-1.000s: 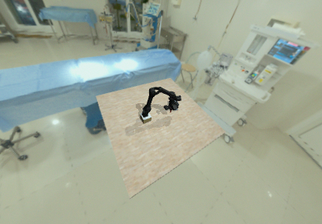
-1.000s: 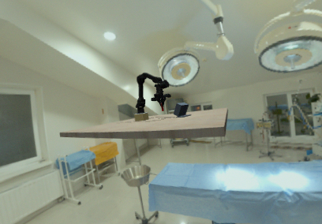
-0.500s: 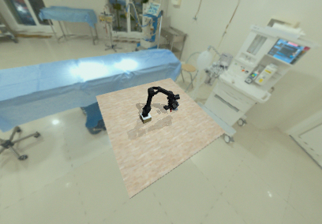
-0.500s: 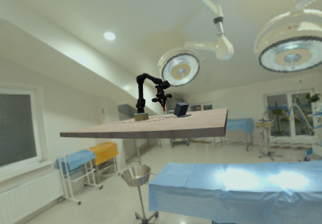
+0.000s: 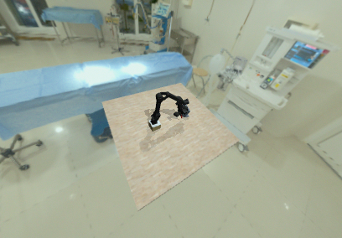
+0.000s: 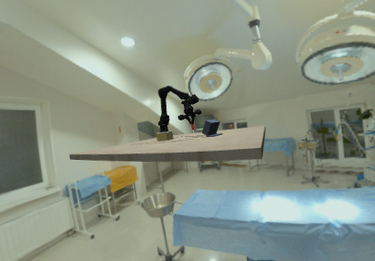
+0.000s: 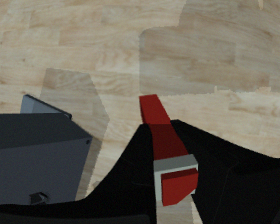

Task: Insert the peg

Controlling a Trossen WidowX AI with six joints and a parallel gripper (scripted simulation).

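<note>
Right now my gripper tip is 120 mm short of the dark sloped panel, 90 mm to the right of it and 40 mm above it. From my gripper tip the other things lie so: red square peg 20 mm above.
</note>
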